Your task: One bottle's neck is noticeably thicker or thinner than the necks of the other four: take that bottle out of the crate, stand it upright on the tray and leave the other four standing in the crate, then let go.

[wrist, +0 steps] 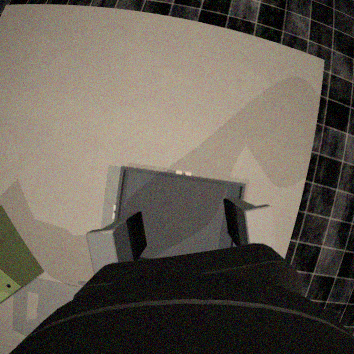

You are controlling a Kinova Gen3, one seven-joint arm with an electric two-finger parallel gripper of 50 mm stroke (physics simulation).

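Places are measured from the arm's base along level axes (x ahead, y left, z up), in centimetres.
Pixels of known places: gripper, between the fingertips: (184,222).
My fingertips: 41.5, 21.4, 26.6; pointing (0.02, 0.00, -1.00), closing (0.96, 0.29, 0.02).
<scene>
Behind a point stands the place of what it marks, as x, y, z.
A shallow grey-blue rectangular tray (172,200) @[39.6, 18.7, -16.0] with a thin raised rim lies flat on the table in the wrist view, below the centre. Its near part is hidden behind the gripper body. My gripper (184,222) @[41.5, 21.4, 26.6] is open and empty, with its two black finger pads apart and seen over the tray. No bottle shows in this view. I cannot make out the crate for certain.
A green box-like object (17,250) @[7.0, 2.1, -11.9], cut off by the left edge, shows a lighter green part with a small dark dot. Grey shapes lie beside it at the lower left. The pale table (125,90) @[26.1, 40.4, -16.5] ends at the dark tiled floor (335,135) at the top and right.
</scene>
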